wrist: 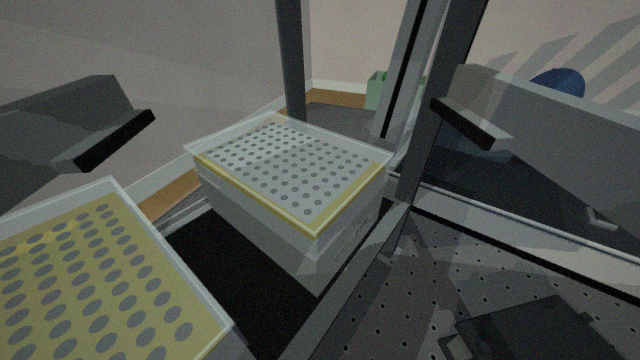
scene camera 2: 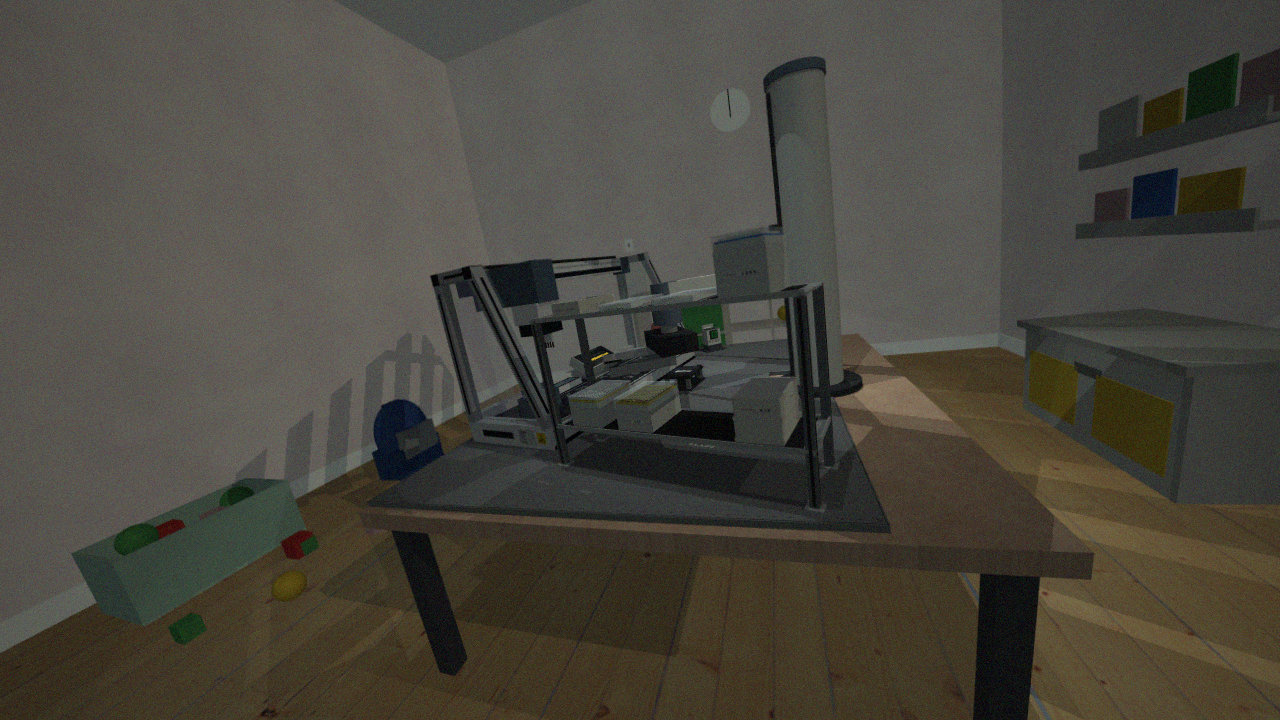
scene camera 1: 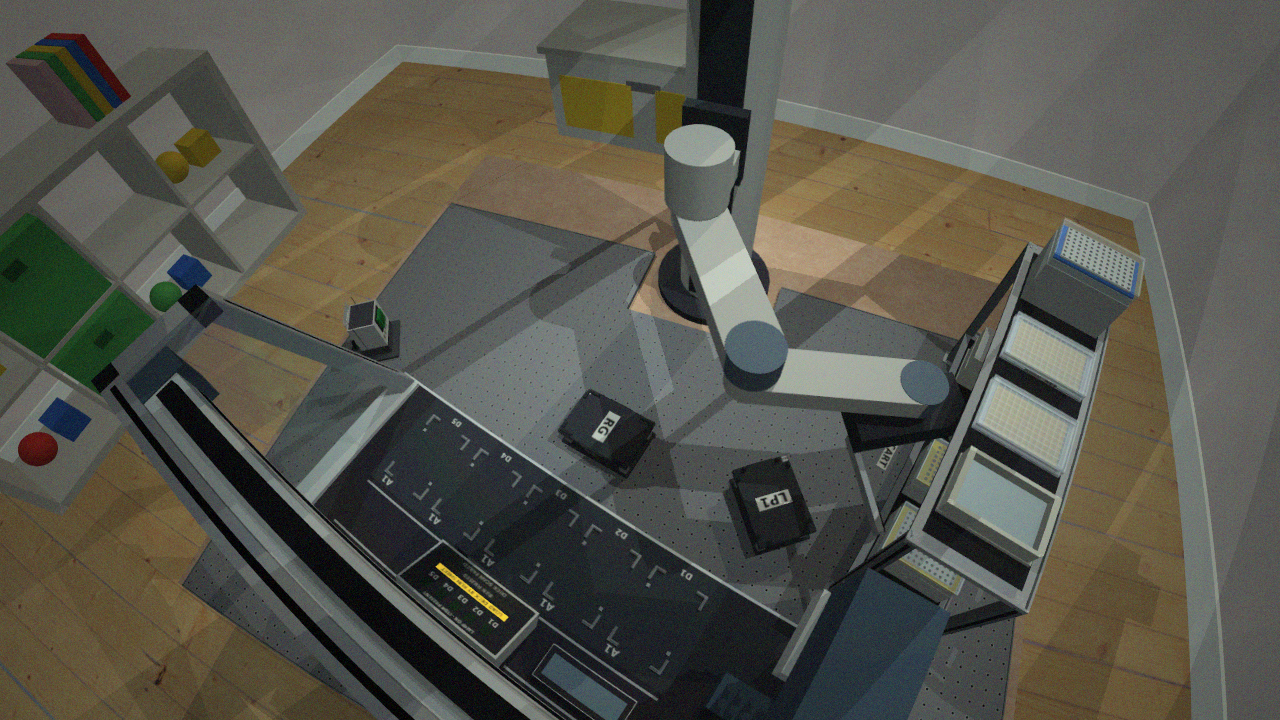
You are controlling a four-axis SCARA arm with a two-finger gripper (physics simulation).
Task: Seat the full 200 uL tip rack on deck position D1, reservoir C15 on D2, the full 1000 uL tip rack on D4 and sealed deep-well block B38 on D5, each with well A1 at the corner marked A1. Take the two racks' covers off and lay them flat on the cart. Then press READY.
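My open, empty gripper (wrist: 291,131) (scene camera 2: 671,342) is beside the cart (scene camera 1: 1068,474) (scene camera 2: 810,402); its fingertips are hidden in scene camera 1. In the wrist view, a yellow-topped rack under a clear cover (wrist: 295,170) stands ahead between the fingers in the image, untouched. A second covered yellow rack (wrist: 95,280) is nearer at left. A blue-edged tall rack (scene camera 1: 1099,259) (scene camera 2: 750,265), two covered pale plates (scene camera 1: 1047,353) (scene camera 1: 1024,425) and a pale reservoir (scene camera 1: 998,503) stand on top. A tall pale box (scene camera 2: 765,410) is below. Deck (scene camera 1: 572,501) positions D1 to D5 hold no labware. READY is not legible.
Black pads marked RG (scene camera 1: 606,428) and LP1 (scene camera 1: 771,503) lie between arm and deck. Cart posts (wrist: 290,55) (wrist: 435,110) rise close to the racks. The deck machine's frame and its blue-grey block (scene camera 1: 872,649) stand beside the cart. A small screen device (scene camera 1: 366,325) stands at the left.
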